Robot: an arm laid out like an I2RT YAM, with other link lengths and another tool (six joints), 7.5 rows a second.
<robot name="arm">
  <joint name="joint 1" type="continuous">
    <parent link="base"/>
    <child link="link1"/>
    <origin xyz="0 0 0.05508" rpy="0 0 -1.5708"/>
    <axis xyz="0 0 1"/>
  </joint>
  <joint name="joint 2" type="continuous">
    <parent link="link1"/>
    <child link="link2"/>
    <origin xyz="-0.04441 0.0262 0.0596" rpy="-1.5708 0 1.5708"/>
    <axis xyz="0 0 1"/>
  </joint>
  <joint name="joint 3" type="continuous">
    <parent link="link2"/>
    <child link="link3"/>
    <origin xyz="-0.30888 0 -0.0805" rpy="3.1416 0 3.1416"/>
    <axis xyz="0 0 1"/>
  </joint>
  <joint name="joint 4" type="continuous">
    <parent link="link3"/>
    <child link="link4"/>
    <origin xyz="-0.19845 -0.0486 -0.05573" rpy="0 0 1.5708"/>
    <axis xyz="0 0 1"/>
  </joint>
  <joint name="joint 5" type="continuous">
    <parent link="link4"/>
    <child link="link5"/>
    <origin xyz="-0.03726 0.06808 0.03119" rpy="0 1.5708 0"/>
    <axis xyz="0 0 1"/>
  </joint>
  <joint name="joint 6" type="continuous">
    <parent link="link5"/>
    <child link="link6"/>
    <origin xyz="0 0.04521 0.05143" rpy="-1.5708 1.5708 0"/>
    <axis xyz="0 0 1"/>
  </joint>
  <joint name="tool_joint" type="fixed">
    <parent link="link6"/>
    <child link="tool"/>
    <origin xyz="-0.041 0.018 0.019" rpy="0 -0.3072 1.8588"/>
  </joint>
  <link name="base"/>
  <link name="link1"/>
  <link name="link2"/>
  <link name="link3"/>
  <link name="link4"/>
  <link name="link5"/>
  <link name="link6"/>
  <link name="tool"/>
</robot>
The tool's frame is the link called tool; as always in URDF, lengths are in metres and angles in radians. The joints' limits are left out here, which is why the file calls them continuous.
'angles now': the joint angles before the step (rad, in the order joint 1, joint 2, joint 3, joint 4, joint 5, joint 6). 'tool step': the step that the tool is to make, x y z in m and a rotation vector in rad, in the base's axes. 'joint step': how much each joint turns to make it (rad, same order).
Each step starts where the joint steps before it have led.
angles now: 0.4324 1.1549 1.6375 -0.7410 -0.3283 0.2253
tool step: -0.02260 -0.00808 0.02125 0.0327 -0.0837 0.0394
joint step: 0.0042 -0.0480 0.0732 -0.0362 -0.0332 -0.0138
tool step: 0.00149 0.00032 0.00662 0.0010 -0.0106 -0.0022
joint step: -0.0003 0.0163 0.0412 -0.0160 0.0025 -0.0034
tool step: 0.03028 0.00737 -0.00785 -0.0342 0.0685 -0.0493
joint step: -0.0272 0.0908 0.0191 -0.0042 0.0223 0.0015
